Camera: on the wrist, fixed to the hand. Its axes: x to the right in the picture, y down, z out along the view.
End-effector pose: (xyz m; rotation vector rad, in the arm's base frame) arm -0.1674 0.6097 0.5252 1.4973 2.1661 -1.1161
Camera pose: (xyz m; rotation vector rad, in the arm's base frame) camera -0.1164 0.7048 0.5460 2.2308 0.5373 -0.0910
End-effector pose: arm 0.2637 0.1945 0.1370 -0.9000 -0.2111 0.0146
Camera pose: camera 0.3137 0.1580 0.0463 -1.1825 0.6537 1.4244
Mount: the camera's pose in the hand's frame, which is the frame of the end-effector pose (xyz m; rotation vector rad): 0.0293 0.0517 -0.0924 -0.3210 0.1028 1.5809
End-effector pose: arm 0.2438 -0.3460 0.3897 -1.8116 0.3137 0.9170
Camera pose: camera 0.2737 -0.4438 0.3497 1.6081 -1.8309 -1.8951
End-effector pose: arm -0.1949 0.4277 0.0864 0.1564 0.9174 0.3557
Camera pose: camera -0.2645 0.4848 0.0235 0.5594 0.6518 1.9685
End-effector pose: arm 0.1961 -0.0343 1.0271 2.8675 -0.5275 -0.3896
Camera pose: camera 0.2329 -0.0790 1.1204 1.4149 -2.0755 -0.0038
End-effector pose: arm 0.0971 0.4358 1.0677 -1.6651 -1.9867 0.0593
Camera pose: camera 0.1805 0.4471 1.1384 -2.8939 -0.1846 0.2121
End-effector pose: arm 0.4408 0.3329 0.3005 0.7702 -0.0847 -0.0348
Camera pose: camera 0.4782 0.4323 0.2724 0.2178 -0.5533 1.4533
